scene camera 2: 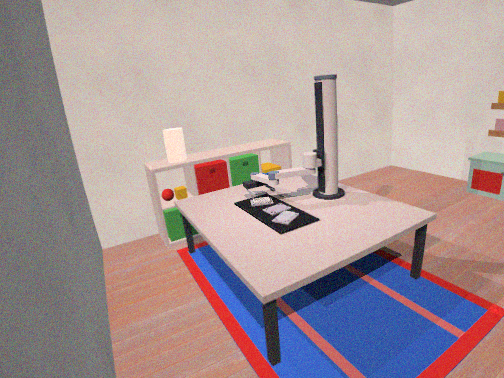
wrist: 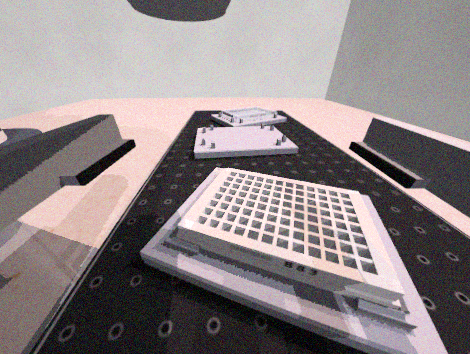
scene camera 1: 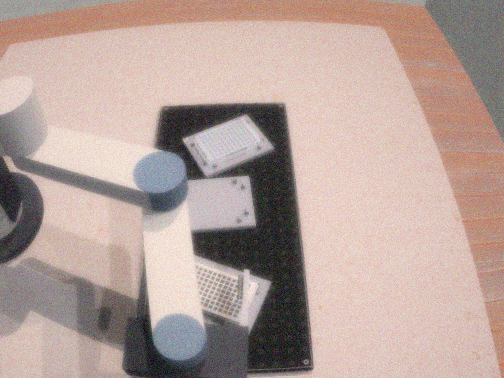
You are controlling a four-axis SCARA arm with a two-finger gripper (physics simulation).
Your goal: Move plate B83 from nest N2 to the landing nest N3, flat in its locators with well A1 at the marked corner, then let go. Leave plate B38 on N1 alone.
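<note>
Plate B83 (scene camera 1: 218, 292) (scene camera 2: 261, 201) (wrist: 290, 220), a pale grid-topped plate with its label facing the wrist camera, sits on nest N2 (scene camera 1: 262, 291) (wrist: 162, 257), which is turned at an angle. My gripper (wrist: 243, 131) is open and empty; its fingers stand wide, above and to either side of the plate. In scene camera 1 the arm hides one finger. The bare middle nest, N3 (scene camera 1: 220, 202) (scene camera 2: 276, 209) (wrist: 240, 142), shows corner locator pins. Plate B38 (scene camera 1: 227, 145) (wrist: 248, 113) rests on the far nest N1 (scene camera 1: 211, 171). Well A1's corner cannot be made out.
The nests stand in a row on a black perforated board (scene camera 1: 277, 240) (scene camera 2: 305, 218) (wrist: 165, 187) on the pale table (scene camera 1: 360, 200) (scene camera 2: 350, 235). The arm's column (scene camera 2: 330, 135) rises beside the board. A low shelf unit (scene camera 2: 155, 200) stands behind the table.
</note>
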